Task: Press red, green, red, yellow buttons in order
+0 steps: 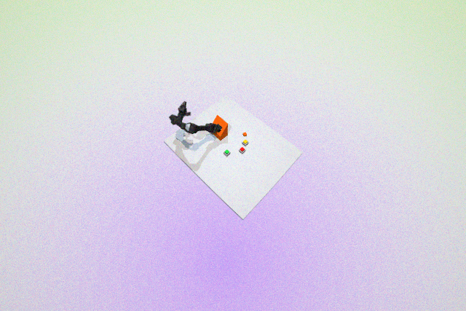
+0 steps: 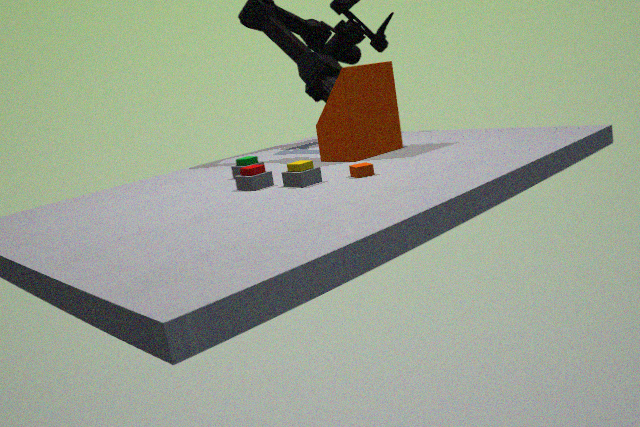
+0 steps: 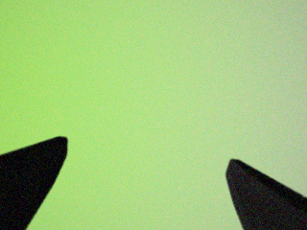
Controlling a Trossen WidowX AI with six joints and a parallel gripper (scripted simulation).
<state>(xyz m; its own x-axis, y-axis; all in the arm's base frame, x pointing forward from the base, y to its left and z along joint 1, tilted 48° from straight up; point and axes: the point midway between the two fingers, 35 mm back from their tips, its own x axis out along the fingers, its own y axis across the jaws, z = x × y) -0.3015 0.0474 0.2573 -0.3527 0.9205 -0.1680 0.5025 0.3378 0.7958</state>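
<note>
Right now the red button is 610 mm ahead of my gripper tip, 180 mm to the left of it and 320 mm below it. The rest, counted from my gripper tip: yellow button: 560 mm ahead, 260 mm to the left, 320 mm below; then green button: 530 mm ahead, 50 mm to the left, 320 mm below; then small orange block: 490 mm ahead, 330 mm to the left, 340 mm below.
</note>
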